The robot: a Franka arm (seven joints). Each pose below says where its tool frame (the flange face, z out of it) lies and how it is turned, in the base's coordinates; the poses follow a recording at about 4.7 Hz.
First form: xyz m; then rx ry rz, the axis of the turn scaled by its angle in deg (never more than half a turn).
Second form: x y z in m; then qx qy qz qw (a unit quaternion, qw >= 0). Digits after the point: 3 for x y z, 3 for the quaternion.
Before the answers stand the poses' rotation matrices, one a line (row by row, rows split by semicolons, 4 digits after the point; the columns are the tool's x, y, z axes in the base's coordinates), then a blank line. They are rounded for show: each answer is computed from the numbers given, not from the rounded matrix.
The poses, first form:
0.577 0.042 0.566 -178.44 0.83 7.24
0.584 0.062 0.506 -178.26 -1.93 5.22
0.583 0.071 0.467 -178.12 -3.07 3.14
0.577 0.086 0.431 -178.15 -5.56 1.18
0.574 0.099 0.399 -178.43 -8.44 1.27
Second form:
0.9967 -0.0103 -0.0809; -0.0083 -0.9997 0.0250; -0.0811 -0.0242 -0.9964
0.9981 0.0208 -0.0588; 0.0225 -0.9993 0.0282; -0.0582 -0.0295 -0.9979
0.9988 0.0339 -0.0358; 0.0350 -0.9989 0.0312; -0.0347 -0.0325 -0.9989
0.9980 0.0621 -0.0142; 0.0625 -0.9976 0.0303; -0.0123 -0.0311 -0.9994
0.9954 0.0942 -0.0153; 0.0945 -0.9953 0.0231; -0.0131 -0.0245 -0.9996

0.577 0.042 0.566 -0.999 0.005 0.041 0.012
0.584 0.062 0.506 -0.999 -0.011 0.029 0.014
0.583 0.071 0.467 -1.000 -0.017 0.018 0.016
0.577 0.086 0.431 -0.999 -0.031 0.007 0.015
0.574 0.099 0.399 -0.999 -0.047 0.007 0.012

